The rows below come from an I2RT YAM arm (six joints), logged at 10 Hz.
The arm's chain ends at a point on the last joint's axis. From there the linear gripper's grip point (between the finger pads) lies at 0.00 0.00 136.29 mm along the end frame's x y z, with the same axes.
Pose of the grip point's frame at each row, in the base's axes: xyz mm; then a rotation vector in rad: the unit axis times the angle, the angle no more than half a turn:
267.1, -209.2, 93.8, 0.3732, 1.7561, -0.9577
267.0, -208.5, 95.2, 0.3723, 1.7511, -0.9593
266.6, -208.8, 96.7, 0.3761, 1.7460, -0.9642
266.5, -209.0, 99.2, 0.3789, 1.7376, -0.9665
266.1, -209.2, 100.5, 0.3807, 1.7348, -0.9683
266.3, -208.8, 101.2, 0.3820, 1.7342, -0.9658
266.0, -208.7, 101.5, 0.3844, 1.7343, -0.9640
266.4, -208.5, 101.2, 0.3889, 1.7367, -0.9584
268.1, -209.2, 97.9, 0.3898, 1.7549, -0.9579
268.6, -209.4, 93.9, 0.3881, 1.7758, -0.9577
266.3, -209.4, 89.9, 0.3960, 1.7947, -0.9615
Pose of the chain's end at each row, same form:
178.9, -106.7, 111.1, 0.3732, 1.7561, -0.9577
178.8, -106.0, 111.8, 0.3723, 1.7511, -0.9593
178.8, -105.8, 112.7, 0.3761, 1.7460, -0.9642
178.8, -105.7, 114.2, 0.3789, 1.7376, -0.9665
178.6, -105.7, 115.2, 0.3807, 1.7348, -0.9683
178.7, -105.4, 115.9, 0.3820, 1.7342, -0.9658
178.5, -105.3, 116.3, 0.3844, 1.7343, -0.9640
178.8, -105.2, 116.6, 0.3889, 1.7367, -0.9584
181.0, -105.9, 115.5, 0.3898, 1.7549, -0.9579
181.9, -106.2, 113.9, 0.3881, 1.7758, -0.9577
180.9, -105.6, 112.2, 0.3960, 1.7947, -0.9615

